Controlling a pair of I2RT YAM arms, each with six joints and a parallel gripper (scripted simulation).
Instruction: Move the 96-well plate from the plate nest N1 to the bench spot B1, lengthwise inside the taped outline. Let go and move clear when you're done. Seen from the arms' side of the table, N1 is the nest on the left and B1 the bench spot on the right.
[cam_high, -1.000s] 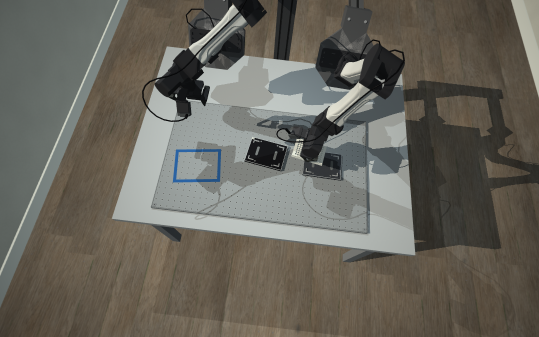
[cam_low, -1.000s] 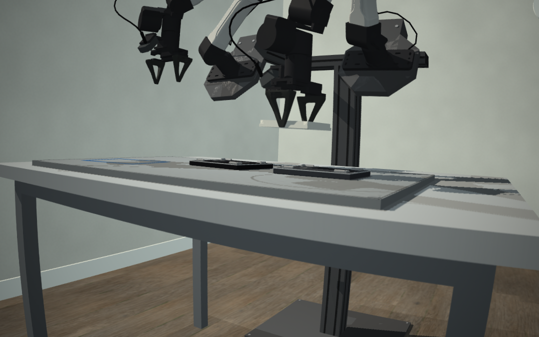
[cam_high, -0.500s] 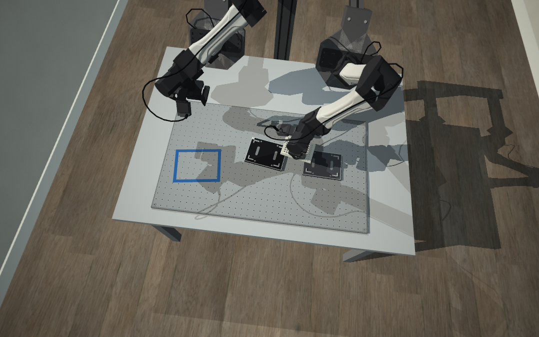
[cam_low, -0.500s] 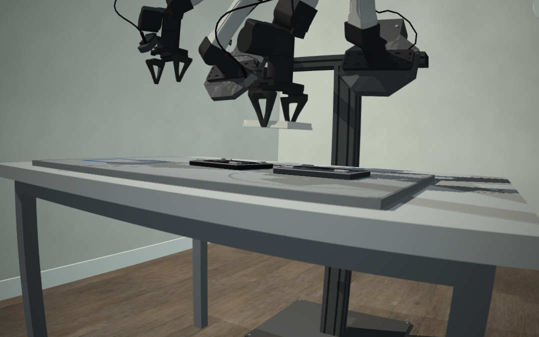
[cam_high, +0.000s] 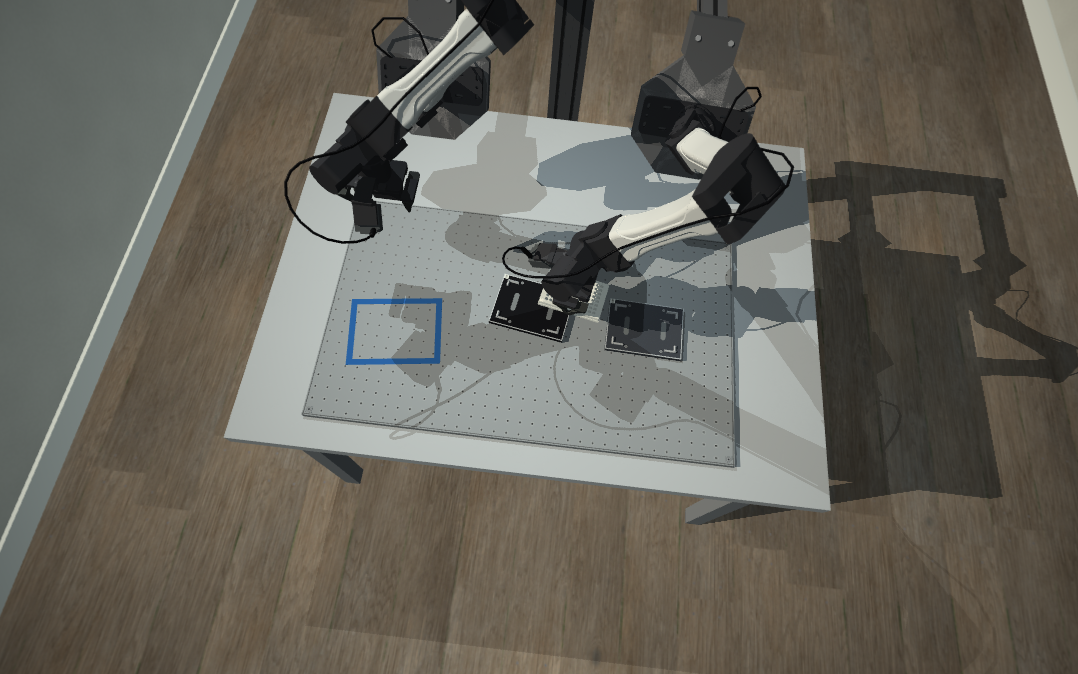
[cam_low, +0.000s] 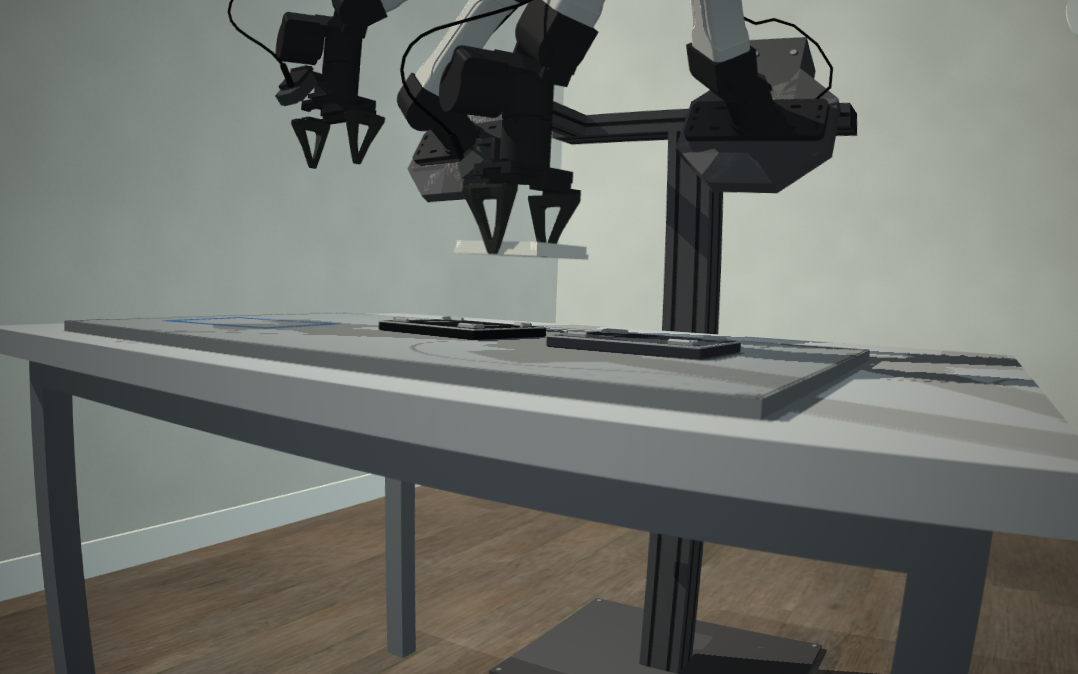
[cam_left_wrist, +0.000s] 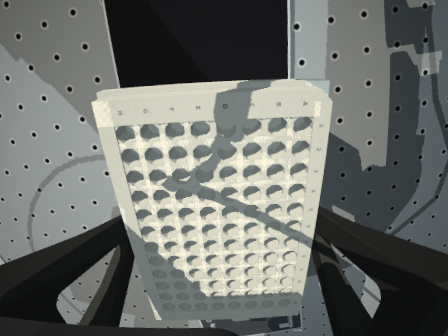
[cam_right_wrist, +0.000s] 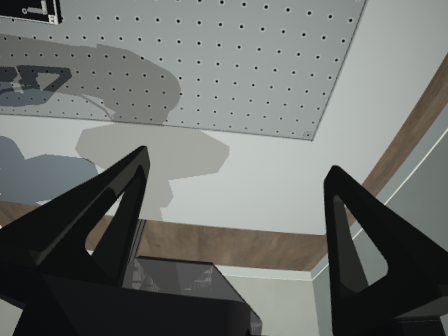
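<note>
Now: the black nest 100 mm below my left hand and 80 mm to the right of it. The rest, counted from my left hand: grey nest N1: 160 mm to the left, 100 mm below, 10 mm ahead; then white 96-well plate: right at my left hand.
</note>
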